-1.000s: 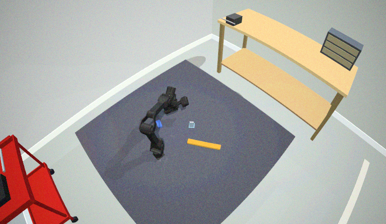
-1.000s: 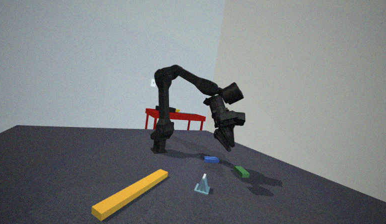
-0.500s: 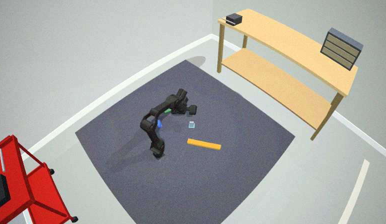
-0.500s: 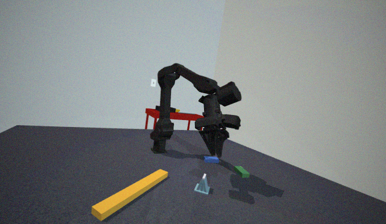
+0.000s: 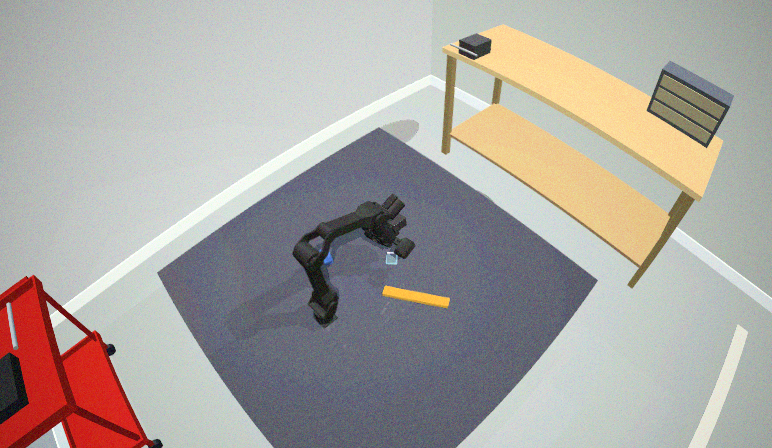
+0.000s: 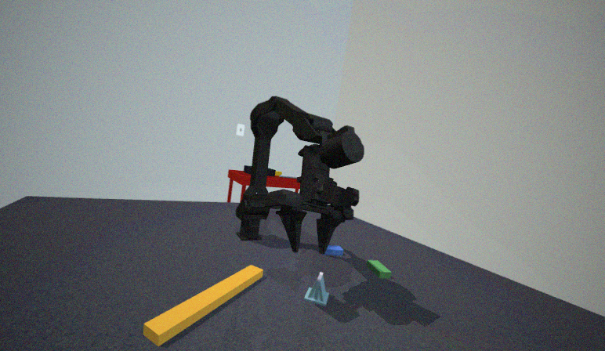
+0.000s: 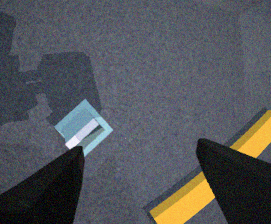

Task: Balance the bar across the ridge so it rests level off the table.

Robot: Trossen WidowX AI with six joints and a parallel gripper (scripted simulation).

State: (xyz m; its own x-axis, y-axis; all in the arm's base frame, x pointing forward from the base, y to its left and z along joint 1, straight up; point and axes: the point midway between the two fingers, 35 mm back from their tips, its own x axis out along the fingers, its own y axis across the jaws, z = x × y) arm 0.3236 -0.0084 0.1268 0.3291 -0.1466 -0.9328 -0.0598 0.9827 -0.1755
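Right now my gripper tip is 150 mm to the left of the yellow bar, 90 mm above it and 50 mm past it. From my gripper tip the other things lie so: blue block: 210 mm to the left, 170 mm behind, 90 mm below; green block: 260 mm to the left, 90 mm below, 30 mm behind.
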